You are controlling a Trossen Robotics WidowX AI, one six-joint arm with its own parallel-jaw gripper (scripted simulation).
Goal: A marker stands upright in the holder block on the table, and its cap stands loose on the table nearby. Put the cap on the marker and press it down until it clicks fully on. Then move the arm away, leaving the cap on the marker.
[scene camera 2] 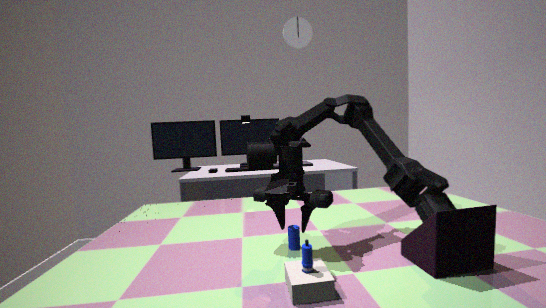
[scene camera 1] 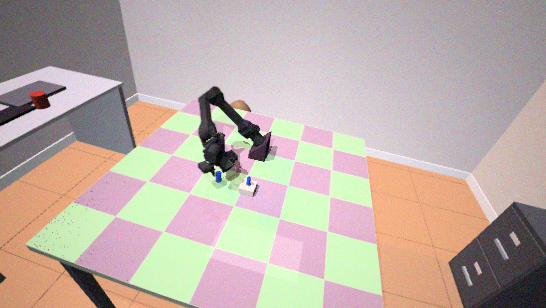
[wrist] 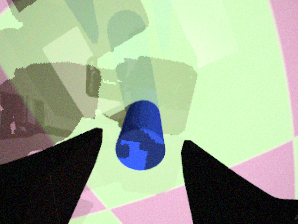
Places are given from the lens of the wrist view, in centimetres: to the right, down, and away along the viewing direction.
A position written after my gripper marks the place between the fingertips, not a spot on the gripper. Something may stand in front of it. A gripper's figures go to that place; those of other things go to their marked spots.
my gripper (wrist: pixel 142 140): 0, 2, 10
blue cap (wrist: pixel 141 145): 0, 2, 9
